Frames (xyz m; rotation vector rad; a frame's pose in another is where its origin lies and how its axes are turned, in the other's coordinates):
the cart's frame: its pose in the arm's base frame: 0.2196 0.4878 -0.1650 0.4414 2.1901 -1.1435
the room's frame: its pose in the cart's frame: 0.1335 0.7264 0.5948 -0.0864 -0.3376 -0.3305
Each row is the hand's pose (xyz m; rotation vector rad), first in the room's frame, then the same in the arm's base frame.
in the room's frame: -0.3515 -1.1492 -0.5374 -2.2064 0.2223 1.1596
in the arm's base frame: 0.3396 0.2976 0.2934 0.1589 1.9434 1.9071
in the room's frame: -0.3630 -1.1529 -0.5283 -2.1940 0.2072 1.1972
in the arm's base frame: 0.3528 0.2942 0.3000 0.1873 1.9157 1.9024
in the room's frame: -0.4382 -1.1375 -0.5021 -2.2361 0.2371 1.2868
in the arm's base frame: 0.4273 0.3180 0.3216 0.2624 1.8520 1.9875
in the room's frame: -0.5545 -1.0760 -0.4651 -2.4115 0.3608 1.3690
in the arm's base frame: 0.5498 0.3784 0.3263 0.3312 1.7595 2.2398
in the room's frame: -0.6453 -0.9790 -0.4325 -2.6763 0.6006 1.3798
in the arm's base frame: 0.6603 0.4506 0.2905 0.3723 1.6591 2.6083
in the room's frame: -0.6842 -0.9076 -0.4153 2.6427 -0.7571 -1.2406
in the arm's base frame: 0.7175 0.4960 0.2507 -0.3542 -1.4139 -2.5889
